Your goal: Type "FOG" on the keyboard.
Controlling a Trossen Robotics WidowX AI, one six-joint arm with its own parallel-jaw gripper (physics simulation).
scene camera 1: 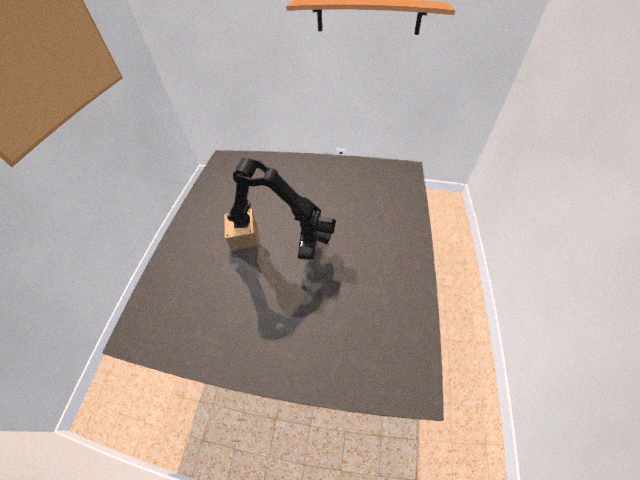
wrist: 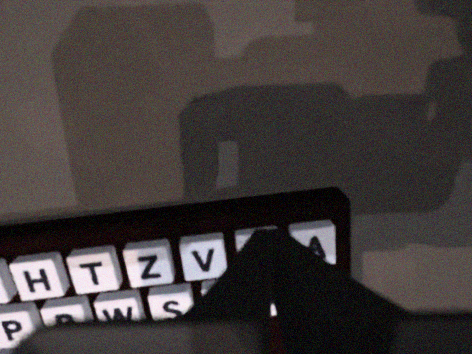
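The keyboard, dark with white keys, runs along the lower left of the wrist view. Its top row shows H, T, Z, V, a key with its letter hidden and A. Part of the row below shows P, W and S. No F, O or G can be read. My gripper is shut and empty, pointing down, its dark tips over the hidden-letter key between V and A. Whether the tips touch it cannot be told. The keyboard cannot be made out clearly in the scene view.
The arm stands on a wooden block on a large dark table top. Shadows of the arm fall across it. An orange shelf hangs on the back wall, and a brown board is at the upper left.
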